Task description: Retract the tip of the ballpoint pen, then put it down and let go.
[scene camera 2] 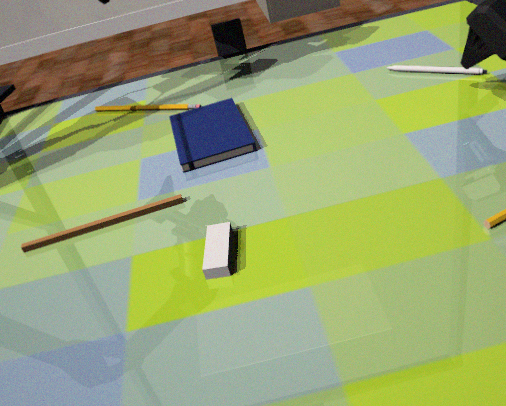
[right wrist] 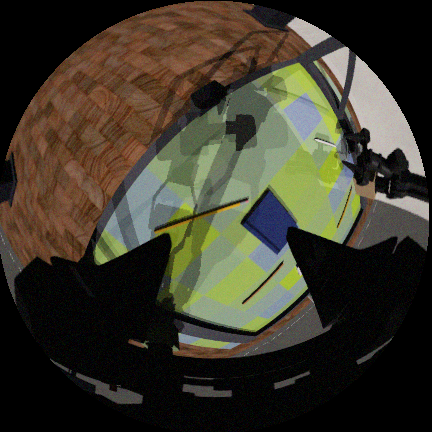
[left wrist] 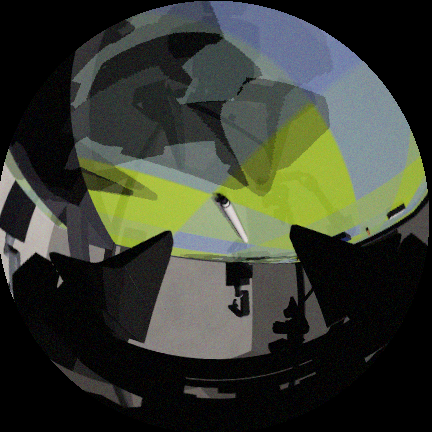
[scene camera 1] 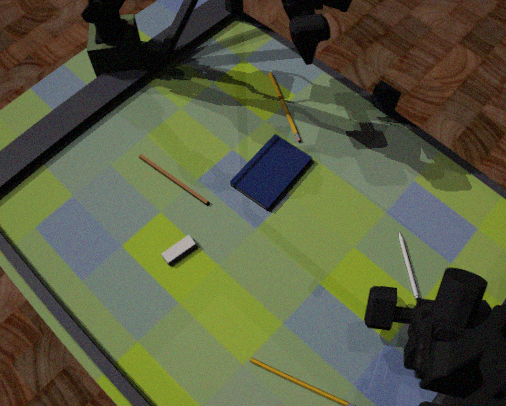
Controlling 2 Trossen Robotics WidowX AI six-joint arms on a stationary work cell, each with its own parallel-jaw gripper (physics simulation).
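Where they show: left gripper, fingertip midpoint: (scene camera 2: 483, 51) (right wrist: 342, 147) (left wrist: 233, 233) (scene camera 1: 418, 293); right gripper, fingertip midpoint: (right wrist: 230, 236) (left wrist: 294, 300) (scene camera 1: 304, 50); left arm's base at its link origin: (right wrist: 375, 182); right arm's base at its link origin: (right wrist: 158, 346) (scene camera 1: 110, 31).
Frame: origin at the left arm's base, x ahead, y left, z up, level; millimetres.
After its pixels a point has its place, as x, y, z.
The white ballpoint pen (scene camera 1: 409, 265) {163, -287, -96} (scene camera 2: 425, 69) {174, -292, -99} (left wrist: 233, 218) {140, -264, -96} (right wrist: 325, 142) {176, -295, -94} lies flat on the checkered table at the right in both scene views. Its dark button end is toward my left gripper (left wrist: 232, 230) {122, -243, -71}, and its pointed end is away from it. Whether the writing tip is out is too small to tell. My left gripper is open and empty. It is close above the pen's button end, and the pen shows between the spread fingers in the left wrist view. In scene camera 1 the left arm hides its fingertips. My right gripper (right wrist: 230, 236) {533, -442, 58} is open and empty, high over the table's far side, away from the pen.
A blue notebook (scene camera 1: 272, 172) {466, -274, -92} (scene camera 2: 212, 132) {469, -264, -92} (right wrist: 270, 220) {470, -299, -92} lies mid-table. A white eraser (scene camera 1: 179, 250) {487, -46, -92} (scene camera 2: 217, 247) {491, -43, -92} and a brown pencil (scene camera 1: 174, 180) {598, -143, -97} (scene camera 2: 105, 223) {602, -142, -100} lie nearer. One yellow pencil (scene camera 1: 285, 108) {547, -414, -98} (scene camera 2: 145, 108) {556, -416, -100} lies beyond the notebook, another (scene camera 1: 300, 382) {185, -8, -97} at scene camera 1's bottom.
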